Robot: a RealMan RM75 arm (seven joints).
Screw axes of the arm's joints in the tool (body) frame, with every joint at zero. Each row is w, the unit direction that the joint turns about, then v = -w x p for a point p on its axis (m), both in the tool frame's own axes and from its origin. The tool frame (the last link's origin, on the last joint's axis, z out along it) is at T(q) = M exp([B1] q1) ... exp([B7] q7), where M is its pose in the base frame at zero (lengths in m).
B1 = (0, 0, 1, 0.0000, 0.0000, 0.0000)
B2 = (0, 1, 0, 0.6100, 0.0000, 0.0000)
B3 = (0, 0, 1, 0.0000, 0.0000, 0.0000)
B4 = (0, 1, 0, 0.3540, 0.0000, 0.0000)
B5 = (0, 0, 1, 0.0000, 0.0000, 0.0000)
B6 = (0, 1, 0, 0.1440, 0.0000, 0.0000)
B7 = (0, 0, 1, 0.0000, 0.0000, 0.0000)
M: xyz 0.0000 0.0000 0.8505 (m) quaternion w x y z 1 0 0 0
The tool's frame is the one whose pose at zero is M.
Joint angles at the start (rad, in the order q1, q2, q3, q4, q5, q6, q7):
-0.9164, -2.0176, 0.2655, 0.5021, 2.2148, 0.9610, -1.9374
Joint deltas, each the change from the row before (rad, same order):
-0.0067, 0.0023, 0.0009, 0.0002, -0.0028, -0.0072, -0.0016
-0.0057, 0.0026, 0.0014, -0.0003, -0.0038, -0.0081, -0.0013
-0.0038, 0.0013, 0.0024, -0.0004, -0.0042, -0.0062, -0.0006
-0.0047, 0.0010, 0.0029, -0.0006, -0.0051, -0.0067, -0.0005
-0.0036, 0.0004, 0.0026, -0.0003, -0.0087, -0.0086, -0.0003
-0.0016, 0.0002, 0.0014, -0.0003, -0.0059, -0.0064, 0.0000
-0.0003, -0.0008, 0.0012, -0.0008, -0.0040, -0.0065, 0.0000
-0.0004, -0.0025, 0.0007, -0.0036, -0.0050, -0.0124, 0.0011
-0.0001, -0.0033, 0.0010, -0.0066, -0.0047, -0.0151, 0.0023
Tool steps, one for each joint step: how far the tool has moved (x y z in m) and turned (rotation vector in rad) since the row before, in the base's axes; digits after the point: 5 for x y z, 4 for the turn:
0.00249, 0.00250, 0.00186, 0.0076, 0.0011, -0.0017
0.00201, 0.00236, 0.00196, 0.0083, 0.0010, -0.0005
0.00154, 0.00160, 0.00106, 0.0056, 0.0004, -0.0006
0.00207, 0.00179, 0.00090, 0.0057, -0.0001, -0.0014
0.00169, 0.00176, 0.00111, 0.0087, -0.0029, 0.0007
0.00065, 0.00102, 0.00077, 0.0063, -0.0020, 0.0018
-0.00007, 0.00049, -0.00001, 0.0044, -0.0013, 0.0034
-0.00053, 0.00047, -0.00117, 0.0055, -0.0020, 0.0075
-0.00101, 0.00018, -0.00233, 0.0039, -0.0014, 0.0096

